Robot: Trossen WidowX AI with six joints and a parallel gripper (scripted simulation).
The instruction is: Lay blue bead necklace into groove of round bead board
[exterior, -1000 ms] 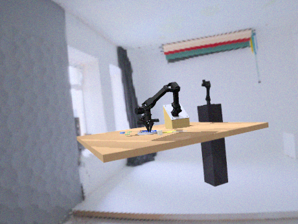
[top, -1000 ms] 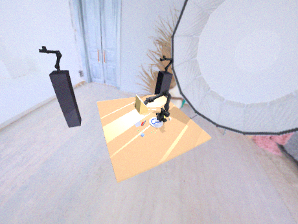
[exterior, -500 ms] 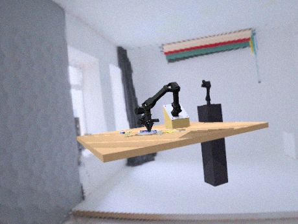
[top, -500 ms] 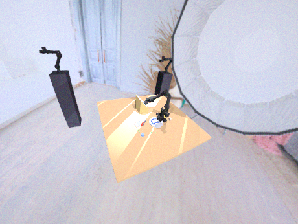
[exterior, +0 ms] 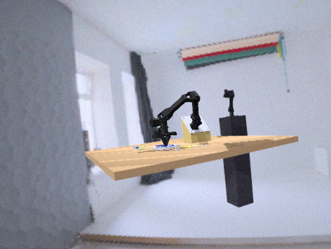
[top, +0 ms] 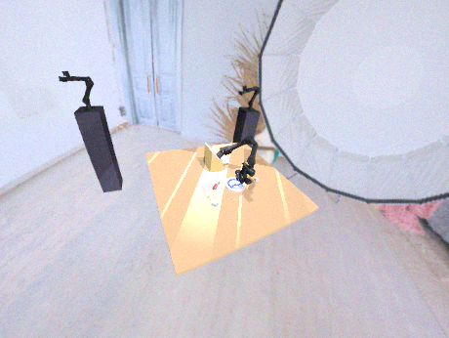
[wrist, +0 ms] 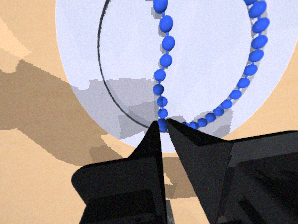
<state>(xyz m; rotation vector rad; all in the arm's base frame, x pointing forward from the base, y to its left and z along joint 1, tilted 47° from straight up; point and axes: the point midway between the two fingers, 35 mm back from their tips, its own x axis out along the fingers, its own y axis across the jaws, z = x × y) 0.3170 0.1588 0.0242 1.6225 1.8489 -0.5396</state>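
Right now my gripper tip is 20 mm past the round bead board, 60 mm to the left of it and 10 mm above it. From my gripper tip the other things lie so: yellow flat piece: 140 mm behind, 100 mm to the left, 20 mm below; then red-and-grey object: 40 mm behind, 240 mm to the right, 10 mm below; then white cylinder: 20 mm behind, 180 mm to the left.
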